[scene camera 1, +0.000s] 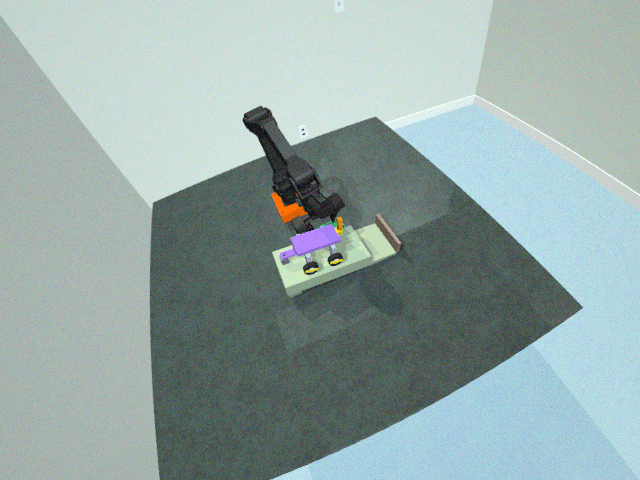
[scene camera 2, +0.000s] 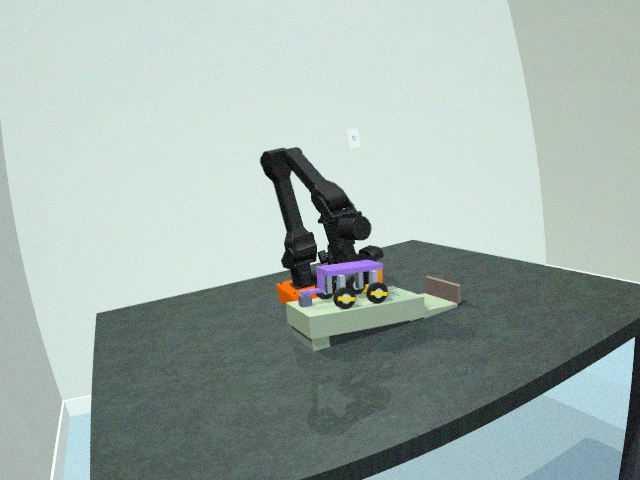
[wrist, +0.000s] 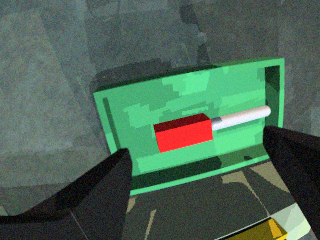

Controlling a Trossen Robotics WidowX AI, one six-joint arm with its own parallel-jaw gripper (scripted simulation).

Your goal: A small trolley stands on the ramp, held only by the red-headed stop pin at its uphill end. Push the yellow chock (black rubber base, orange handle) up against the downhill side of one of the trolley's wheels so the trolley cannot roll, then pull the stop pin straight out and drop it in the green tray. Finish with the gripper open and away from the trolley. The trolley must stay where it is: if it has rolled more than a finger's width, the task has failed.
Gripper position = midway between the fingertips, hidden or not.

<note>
In view: the gripper [scene camera 2: 356, 295], a purple trolley [scene camera 1: 303, 244], a red-headed stop pin [wrist: 173, 134], a green tray [wrist: 134, 113] and a pale green ramp [scene camera 2: 324, 318].
The gripper also shows in the wrist view [wrist: 197, 146]. The pale green ramp is seen too in scene camera 1 [scene camera 1: 355, 255]. The wrist view does not show the purple trolley: it is out of frame. Scene camera 2 misses the red-headed stop pin, which is hidden by the pale green ramp.
</note>
